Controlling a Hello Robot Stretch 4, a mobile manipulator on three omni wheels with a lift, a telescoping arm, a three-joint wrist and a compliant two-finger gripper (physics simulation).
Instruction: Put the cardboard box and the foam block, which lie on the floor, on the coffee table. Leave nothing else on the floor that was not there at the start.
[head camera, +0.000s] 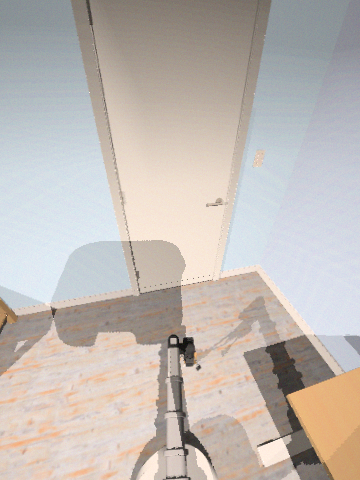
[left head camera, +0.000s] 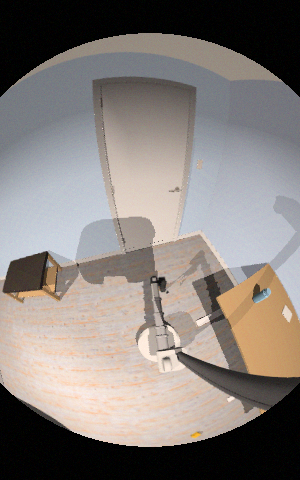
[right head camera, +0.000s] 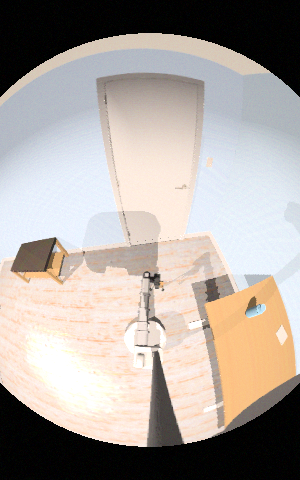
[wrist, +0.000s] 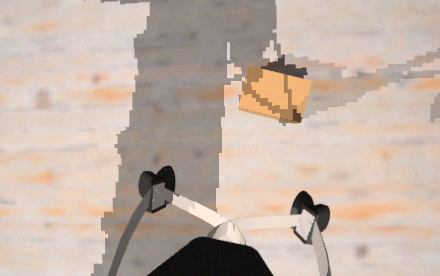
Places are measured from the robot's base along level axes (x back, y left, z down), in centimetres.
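Pixels of known places: gripper, fingertip midpoint: (head camera: 187, 369) (left head camera: 160, 293) (right head camera: 156, 289) (wrist: 232, 193).
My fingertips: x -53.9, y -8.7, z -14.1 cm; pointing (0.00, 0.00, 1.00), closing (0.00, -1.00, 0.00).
Behind a point stands the place of what it marks.
An orange-tan block, by its look the cardboard box (wrist: 274, 95) @(z -2.2, x -65.7, y -12.2 cm), lies on the floor in the upper middle of the wrist view. A sliver of it shows beside the gripper in the head view. My gripper (wrist: 232, 193) @(z -14.1, x -53.9, y -8.7 cm) (head camera: 191, 355) (left head camera: 162, 285) (right head camera: 157, 281) is open and empty, its fingers pointing down above the floor. The box lies ahead of the fingertips, apart from them. A small yellow thing (left head camera: 196, 435), perhaps the foam block, lies on the floor at the bottom of the left head view. I cannot tell for sure which table is the coffee table.
A large light-wood table (head camera: 335, 415) @(z -69.2, x -19.0, y -54.5 cm) (left head camera: 240, 325) @(z -69.2, x 0.8, y -53.5 cm) (right head camera: 245, 360) @(z -69.2, x 22.1, y -69.9 cm) stands at the right, with a light-blue cylinder (left head camera: 261, 295) @(z -80.6, x -12.8, y -71.8 cm) (right head camera: 255, 310) @(z -81.5, x -12.9, y -72.0 cm) and a pale flat square (left head camera: 287, 313) @(z -70.1, x 16.4, y -110.9 cm) (right head camera: 282, 335) @(z -70.1, x 17.0, y -111.4 cm) on it. A small dark-topped table (left head camera: 26, 272) @(z -42.1, x -68.7, y 163.7 cm) (right head camera: 34, 256) @(z -42.1, x -66.3, y 161.1 cm) stands at the left wall. A closed door (head camera: 172, 150) @(z -127.1, x -133.7, y -1.8 cm) is ahead.
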